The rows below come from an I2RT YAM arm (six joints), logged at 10 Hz.
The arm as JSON. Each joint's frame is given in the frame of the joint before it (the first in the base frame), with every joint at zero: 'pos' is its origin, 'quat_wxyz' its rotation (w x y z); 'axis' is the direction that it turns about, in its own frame. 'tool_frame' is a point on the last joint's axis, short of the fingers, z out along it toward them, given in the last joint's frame.
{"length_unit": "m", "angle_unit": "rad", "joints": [
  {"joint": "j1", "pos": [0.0, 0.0, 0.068], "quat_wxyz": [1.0, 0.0, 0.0, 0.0], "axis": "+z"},
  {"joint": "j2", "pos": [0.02, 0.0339, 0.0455], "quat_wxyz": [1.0, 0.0, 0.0, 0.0], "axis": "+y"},
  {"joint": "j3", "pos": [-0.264, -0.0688, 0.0], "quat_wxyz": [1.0, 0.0, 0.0, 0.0], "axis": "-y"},
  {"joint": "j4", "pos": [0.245, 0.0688, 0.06], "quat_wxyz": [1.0, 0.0, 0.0, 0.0], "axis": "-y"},
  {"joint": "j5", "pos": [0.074, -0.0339, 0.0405], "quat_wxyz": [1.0, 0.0, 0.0, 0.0], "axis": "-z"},
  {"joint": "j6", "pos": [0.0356, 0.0, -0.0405], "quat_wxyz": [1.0, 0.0, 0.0, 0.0], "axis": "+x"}
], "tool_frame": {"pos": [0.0, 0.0, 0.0], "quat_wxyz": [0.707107, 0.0, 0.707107, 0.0]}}
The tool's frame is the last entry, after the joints.
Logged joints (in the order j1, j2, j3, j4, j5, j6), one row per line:
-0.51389, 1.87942, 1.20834, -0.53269, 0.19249, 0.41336
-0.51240, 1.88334, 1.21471, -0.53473, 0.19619, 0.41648
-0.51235, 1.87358, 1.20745, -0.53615, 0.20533, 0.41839
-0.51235, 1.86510, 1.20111, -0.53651, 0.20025, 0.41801
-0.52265, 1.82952, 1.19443, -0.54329, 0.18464, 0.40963
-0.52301, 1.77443, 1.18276, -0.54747, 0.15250, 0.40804
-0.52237, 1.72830, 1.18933, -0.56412, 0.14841, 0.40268
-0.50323, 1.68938, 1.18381, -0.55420, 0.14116, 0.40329
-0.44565, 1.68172, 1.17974, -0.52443, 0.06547, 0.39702
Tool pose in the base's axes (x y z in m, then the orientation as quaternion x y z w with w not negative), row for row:
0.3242, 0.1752, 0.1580, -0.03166, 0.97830, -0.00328, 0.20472
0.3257, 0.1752, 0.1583, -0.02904, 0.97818, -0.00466, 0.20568
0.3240, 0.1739, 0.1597, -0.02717, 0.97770, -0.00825, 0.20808
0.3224, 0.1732, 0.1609, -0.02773, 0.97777, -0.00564, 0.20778
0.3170, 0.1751, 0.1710, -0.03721, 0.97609, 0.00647, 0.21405
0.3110, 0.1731, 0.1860, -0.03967, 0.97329, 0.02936, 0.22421
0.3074, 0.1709, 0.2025, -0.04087, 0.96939, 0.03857, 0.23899
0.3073, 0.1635, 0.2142, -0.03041, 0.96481, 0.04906, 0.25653
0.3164, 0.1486, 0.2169, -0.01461, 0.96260, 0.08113, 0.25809
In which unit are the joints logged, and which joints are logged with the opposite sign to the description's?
The joints are logged in radians. Opposite sign: j1.
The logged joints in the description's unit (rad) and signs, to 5 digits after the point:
0.51389, 1.87942, 1.20834, -0.53269, 0.19249, 0.41336
0.51240, 1.88334, 1.21471, -0.53473, 0.19619, 0.41648
0.51235, 1.87358, 1.20745, -0.53615, 0.20533, 0.41839
0.51235, 1.86510, 1.20111, -0.53651, 0.20025, 0.41801
0.52265, 1.82952, 1.19443, -0.54329, 0.18464, 0.40963
0.52301, 1.77443, 1.18276, -0.54747, 0.15250, 0.40804
0.52237, 1.72830, 1.18933, -0.56412, 0.14841, 0.40268
0.50323, 1.68938, 1.18381, -0.55420, 0.14116, 0.40329
0.44565, 1.68172, 1.17974, -0.52443, 0.06547, 0.39702

